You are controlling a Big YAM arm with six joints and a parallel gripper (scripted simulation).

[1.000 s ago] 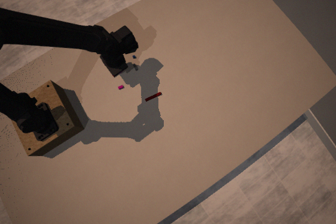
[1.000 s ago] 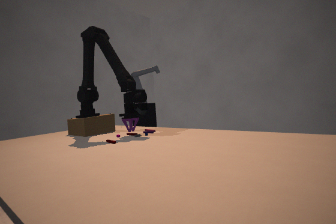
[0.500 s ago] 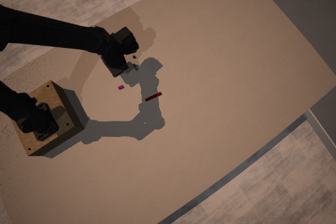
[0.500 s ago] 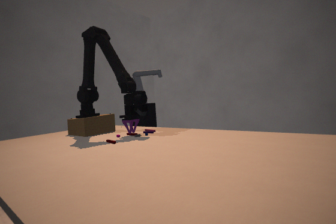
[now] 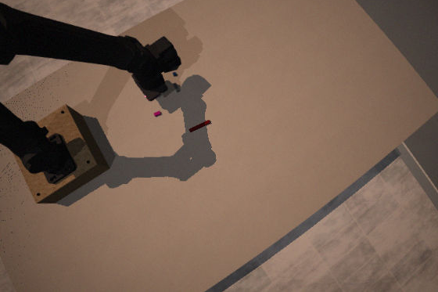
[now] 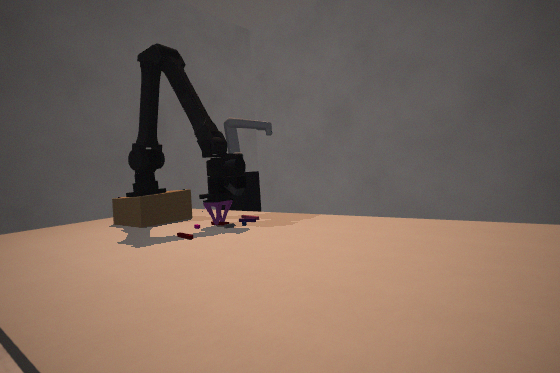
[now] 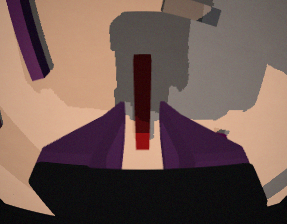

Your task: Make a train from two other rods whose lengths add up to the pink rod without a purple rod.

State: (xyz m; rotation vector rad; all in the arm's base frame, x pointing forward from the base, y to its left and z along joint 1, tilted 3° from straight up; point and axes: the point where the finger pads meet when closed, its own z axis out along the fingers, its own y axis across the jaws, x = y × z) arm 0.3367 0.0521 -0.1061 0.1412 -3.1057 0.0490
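My gripper is now 3 cm past the magenta rod, 6 cm to the left of it and 1 cm above it. From my hand the other things lie so: grey rod 7 cm ahead, 2 cm to the right, 1 cm below; then purple rod 5 cm ahead, 8 cm to the left, 1 cm below; then blue rod 9 cm ahead, 2 cm to the left, 1 cm below.
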